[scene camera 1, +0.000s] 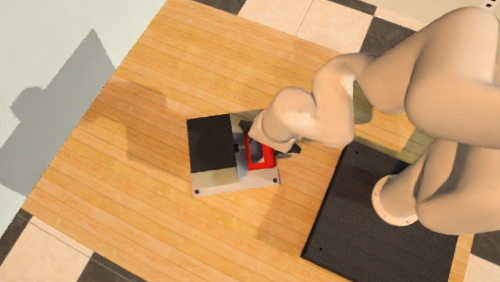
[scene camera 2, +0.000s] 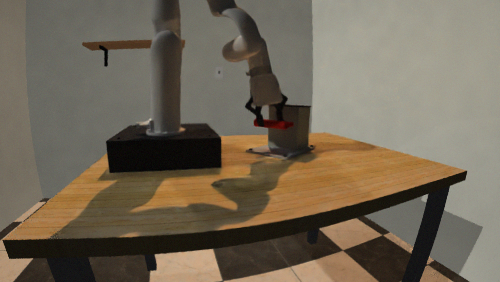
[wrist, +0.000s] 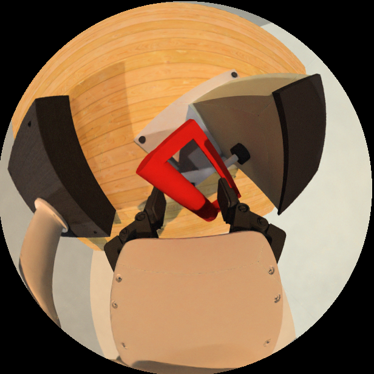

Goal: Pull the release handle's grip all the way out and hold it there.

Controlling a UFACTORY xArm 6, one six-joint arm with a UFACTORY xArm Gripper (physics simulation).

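Note:
The red release handle (scene camera 1: 268, 161) (scene camera 2: 274, 124) (wrist: 175, 182) is a four-sided loop with a thick grip bar. It stands out from the side of a beige housing with a black top (scene camera 1: 211, 145) (scene camera 2: 290, 131) (wrist: 301, 140), on a grey rod from a black collar (wrist: 240, 153). My gripper (scene camera 1: 267, 145) (scene camera 2: 270, 120) (wrist: 190, 190) is at the handle from above, its fingers partly open on either side of the grip bar near one end. In the wrist view a gap shows between the left finger and the bar's end. Contact of the right finger is unclear.
The housing stands on a pale base plate (scene camera 1: 215, 188) (wrist: 167, 116) with dark bolts, on the wooden table (scene camera 1: 150, 220) (scene camera 2: 350, 175). The arm's black base block (scene camera 1: 335, 215) (scene camera 2: 165, 156) (wrist: 55, 165) is to one side. A wall shelf (scene camera 2: 125, 45) is at the back.

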